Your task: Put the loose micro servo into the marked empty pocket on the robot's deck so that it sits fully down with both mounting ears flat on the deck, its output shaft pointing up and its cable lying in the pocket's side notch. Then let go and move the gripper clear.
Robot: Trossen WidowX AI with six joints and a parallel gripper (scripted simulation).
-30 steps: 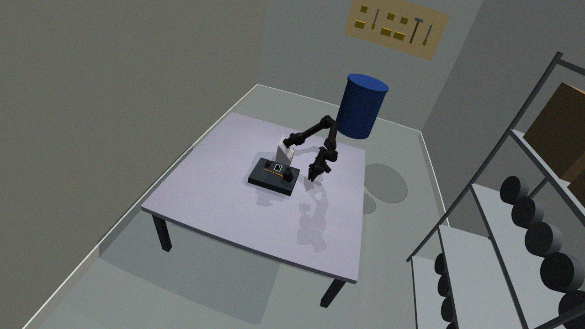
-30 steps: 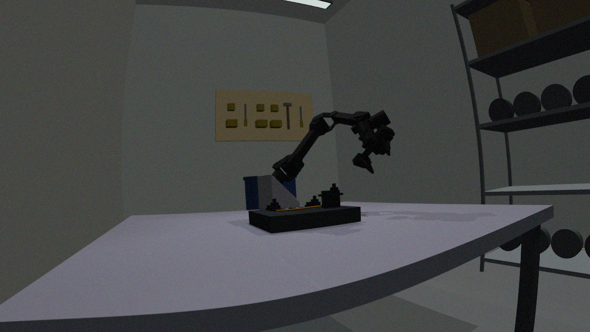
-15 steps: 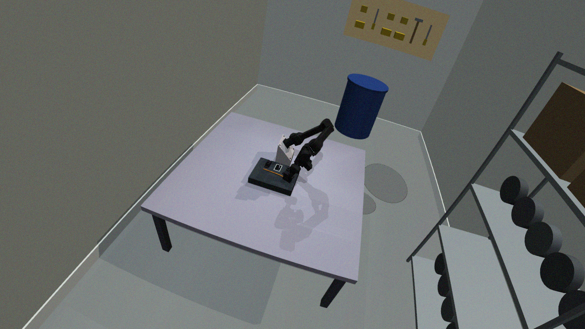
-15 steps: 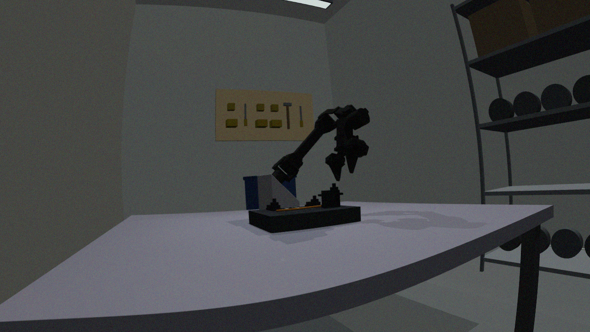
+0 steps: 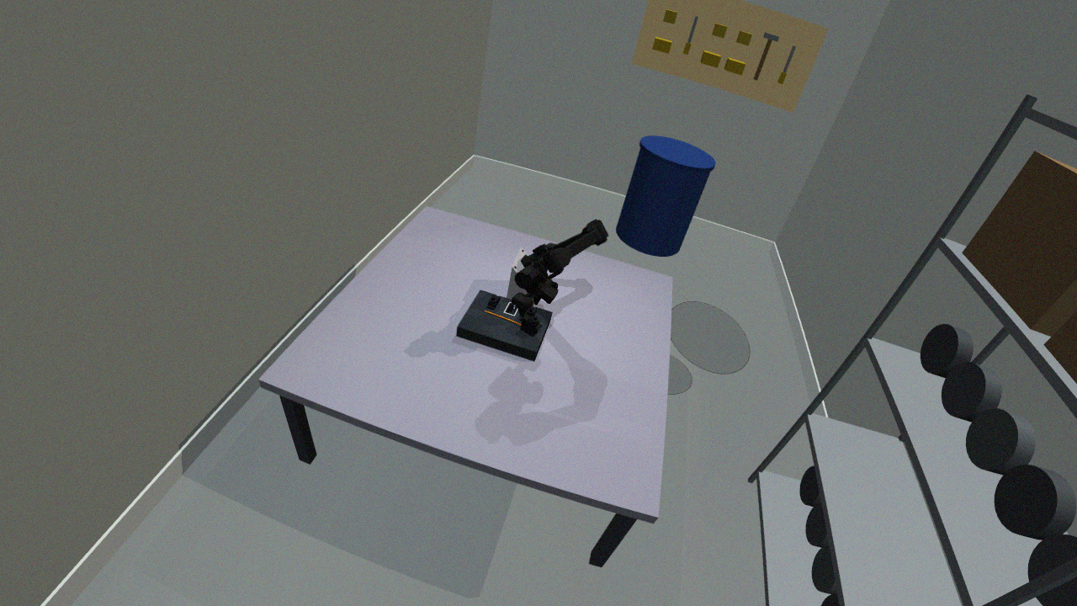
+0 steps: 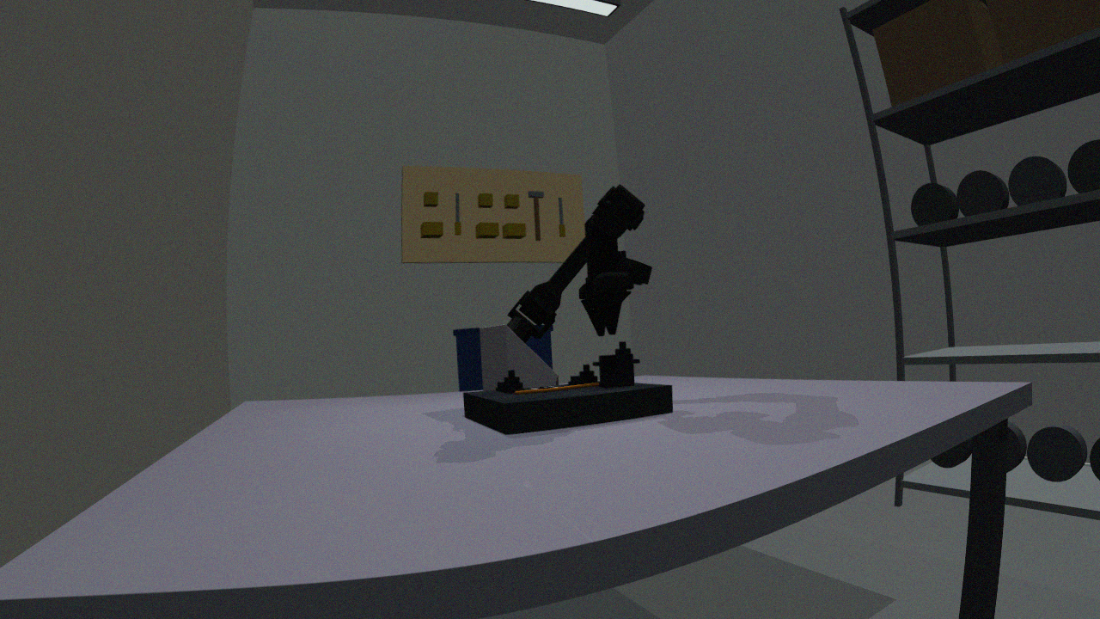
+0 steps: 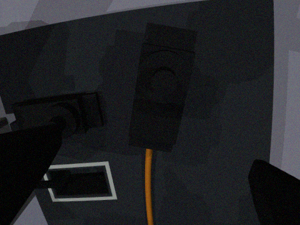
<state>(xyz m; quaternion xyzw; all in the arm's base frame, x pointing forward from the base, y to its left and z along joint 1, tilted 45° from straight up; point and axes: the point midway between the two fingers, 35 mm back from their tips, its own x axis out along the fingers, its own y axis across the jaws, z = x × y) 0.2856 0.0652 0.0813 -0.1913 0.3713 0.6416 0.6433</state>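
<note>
Now: gripper tip 120 mm above the dark deck, 80 mm to the left of it and 20 mm short of it.
</note>
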